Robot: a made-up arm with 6 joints. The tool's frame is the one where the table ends.
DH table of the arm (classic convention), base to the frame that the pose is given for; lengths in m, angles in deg. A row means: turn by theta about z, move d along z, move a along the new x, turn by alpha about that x. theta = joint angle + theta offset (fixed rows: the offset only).
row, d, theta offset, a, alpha
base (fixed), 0.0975, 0, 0, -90
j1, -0.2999, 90, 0.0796, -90
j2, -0.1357, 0, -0.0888, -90
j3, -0.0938, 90, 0.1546, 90
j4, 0.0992, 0, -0.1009, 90
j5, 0.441, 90, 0.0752, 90
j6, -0.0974, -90, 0.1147, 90
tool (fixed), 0.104, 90, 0, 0
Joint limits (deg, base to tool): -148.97..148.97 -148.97..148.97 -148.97..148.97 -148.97..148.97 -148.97..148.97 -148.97..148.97
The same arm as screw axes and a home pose.
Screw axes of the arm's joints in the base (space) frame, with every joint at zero. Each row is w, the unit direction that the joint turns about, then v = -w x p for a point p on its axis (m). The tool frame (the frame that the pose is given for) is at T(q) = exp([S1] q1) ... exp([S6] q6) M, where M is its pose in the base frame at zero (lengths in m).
S1 = (0, 1, 0, -0.0975, 0.0000, 0.0000)
S2 = (-1, 0, 0, 0.0000, -0.0179, -0.2999)
S3 = (0, -1, 0, 0.1067, 0.0000, -0.1357)
S4 = (0, 0, -1, 0.2061, 0.2903, 0.0000)
S5 = (0, 1, 0, -0.0075, 0.0000, 0.1894)
S6 = (1, 0, 0, 0.0000, -0.0677, -0.2349)
M =
1 0 0 0.0920
0 1 0 0.1202
0 0 1 0.0363
0 0 0 1
Joint limits (deg, base to tool): -148.97..148.97 -148.97..148.97 -148.97..148.97 -148.97..148.97 -148.97..148.97 -148.97..148.97

